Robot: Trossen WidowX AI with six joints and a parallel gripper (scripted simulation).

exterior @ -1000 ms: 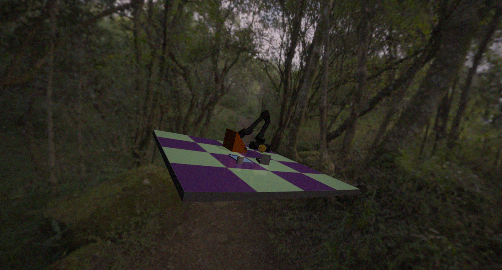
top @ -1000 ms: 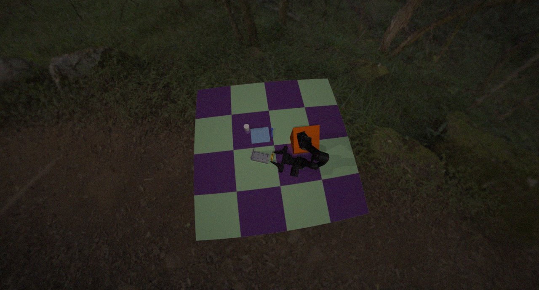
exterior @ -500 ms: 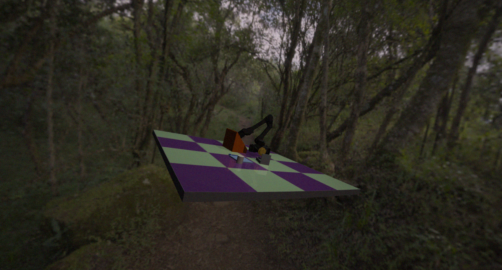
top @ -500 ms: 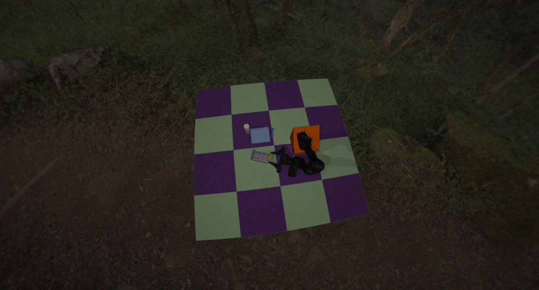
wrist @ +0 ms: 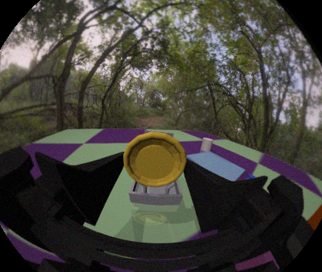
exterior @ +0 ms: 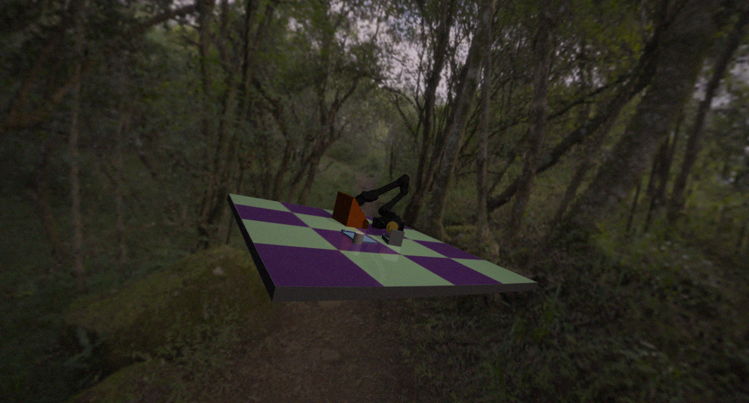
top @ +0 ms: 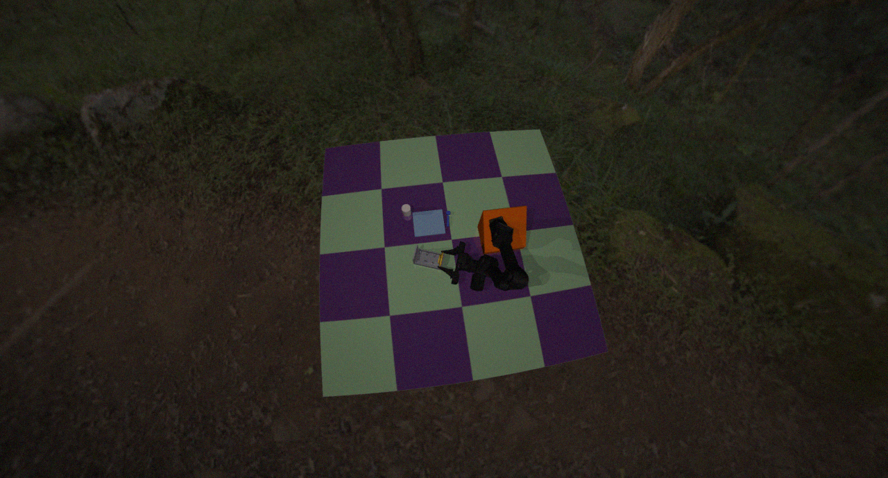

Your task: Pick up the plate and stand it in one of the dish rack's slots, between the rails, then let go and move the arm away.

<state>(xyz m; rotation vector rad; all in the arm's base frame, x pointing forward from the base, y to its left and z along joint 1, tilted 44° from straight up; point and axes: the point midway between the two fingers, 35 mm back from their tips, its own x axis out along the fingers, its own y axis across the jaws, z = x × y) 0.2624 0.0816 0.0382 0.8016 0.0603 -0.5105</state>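
Right now the grey dish rack is 5 cm below my gripper tip, 4 cm ahead of it and 3 cm to the right of it. From my gripper tip the other things lie so: blue utensil (22 cm to the right, 11 cm behind, 7 cm below); light blue mat (21 cm to the right, 7 cm below); yellow plate (1 cm behind).
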